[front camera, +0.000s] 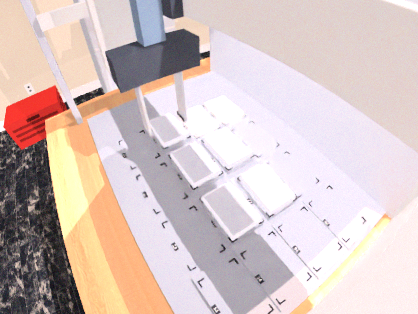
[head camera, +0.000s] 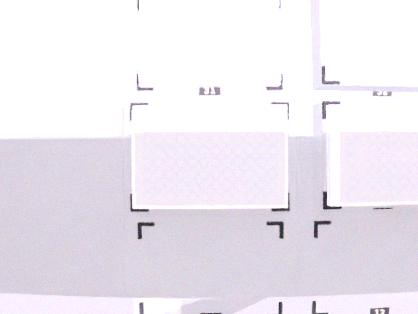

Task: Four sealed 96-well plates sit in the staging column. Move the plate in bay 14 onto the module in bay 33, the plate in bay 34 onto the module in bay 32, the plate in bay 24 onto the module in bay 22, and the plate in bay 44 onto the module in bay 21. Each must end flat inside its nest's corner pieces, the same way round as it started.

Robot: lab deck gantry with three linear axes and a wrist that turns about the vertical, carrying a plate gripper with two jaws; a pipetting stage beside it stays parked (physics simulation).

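Pixels of known places: gripper, fingertip midpoint: (front camera: 166, 124); robot's base at its link origin: (front camera: 119, 142).
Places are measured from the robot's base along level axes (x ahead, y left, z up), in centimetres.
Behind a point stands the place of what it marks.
In the front view my gripper (front camera: 167, 128) @(y 10.5, x 19.4, z 16.0 cm) hangs around and above the module place in bay 21, its jaws apart with no raised plate between them; their exact height is hard to tell. A plate with a faint well pattern (front camera: 169, 130) @(y 14.8, x 8.3, z 3.3 cm) (head camera: 210, 170) @(y 13.9, x 6.4, z 3.3 cm) lies flat inside bay 21's black corner pieces. The plate in bay 22 (front camera: 195, 164) @(y 14.7, x 23.9, z 3.3 cm) (head camera: 377, 167) @(y 14.0, x 20.0, z 3.3 cm) also looks flat, its right part cut off in the head view. The white blocks in bay 32 (front camera: 227, 146) @(y 25.3, x 23.4, z 3.3 cm) and bay 33 (front camera: 267, 188) @(y 25.2, x 40.1, z 3.3 cm) are washed out, but look level. No plate shows in staging bays 14, 24, 34 and 44.
Another block with a grey top (front camera: 231, 210) @(y 14.5, x 39.9, z 3.3 cm) stands in bay 23. White blocks stand in bay 31 (front camera: 200, 121) @(y 25.8, x 8.2, z 1.4 cm) and behind it (front camera: 225, 110) @(y 35.8, x 8.1, z 1.4 cm). A pale wall (front camera: 310, 120) @(y 49.9, x 31.9, z 7.7 cm) runs along the far side. A red drawer box (front camera: 35, 117) stands on the floor at the left.
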